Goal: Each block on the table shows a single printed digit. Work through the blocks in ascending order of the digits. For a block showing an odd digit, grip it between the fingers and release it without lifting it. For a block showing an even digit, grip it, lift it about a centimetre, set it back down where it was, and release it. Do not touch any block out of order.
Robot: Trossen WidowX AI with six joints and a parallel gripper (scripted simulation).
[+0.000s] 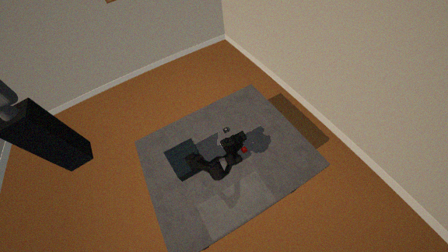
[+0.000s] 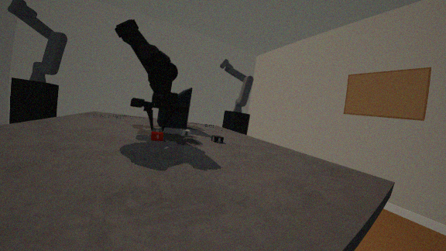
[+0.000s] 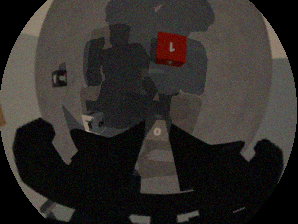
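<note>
Now: the red block 10 cm ahead of my gripper tip and 1 cm to the right of it. The rest, counted from my gripper tip: light grey block 10 cm to the left; then dark block 9 cm ahead, 20 cm to the left.
</note>
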